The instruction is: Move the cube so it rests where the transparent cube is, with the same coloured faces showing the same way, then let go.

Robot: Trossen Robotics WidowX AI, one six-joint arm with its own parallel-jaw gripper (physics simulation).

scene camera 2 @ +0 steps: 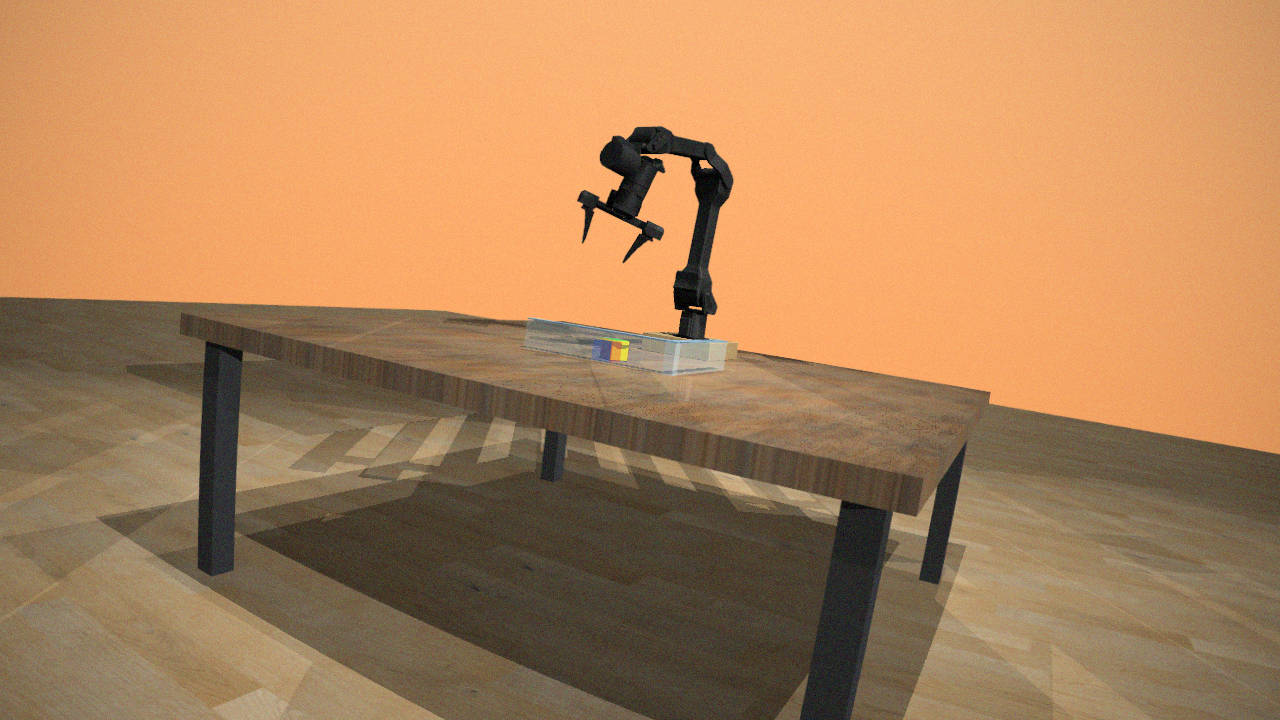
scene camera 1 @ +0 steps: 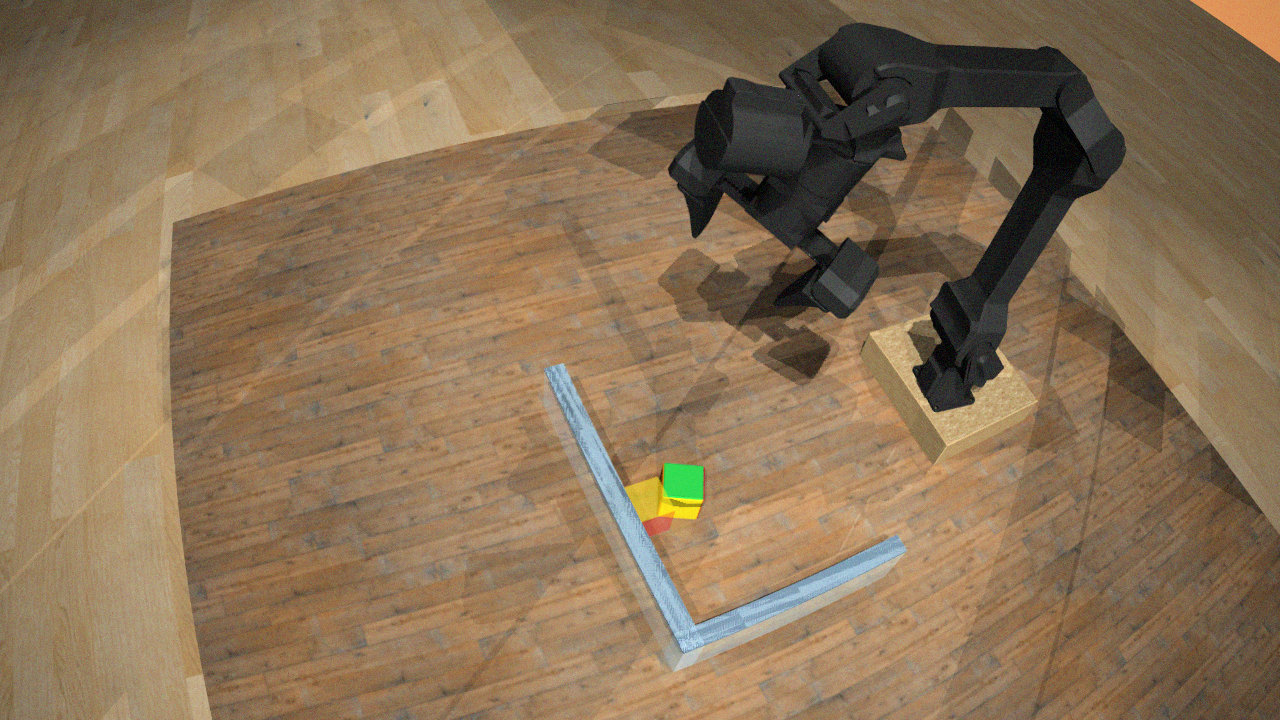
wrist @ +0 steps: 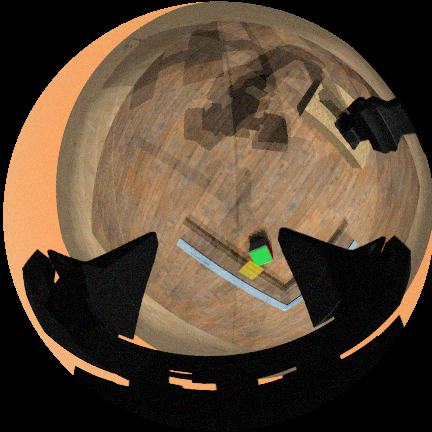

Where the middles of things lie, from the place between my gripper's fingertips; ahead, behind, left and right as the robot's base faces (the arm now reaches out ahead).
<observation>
Now: hand 20 mm short of the grey L-shaped rail (scene camera 2: 668, 357), 110 mm to the right of it and 170 mm above it. The rest, counted from my hand: transparent cube (scene camera 1: 649, 498) (100 mm ahead, 120 mm to the left, 180 mm below).
</observation>
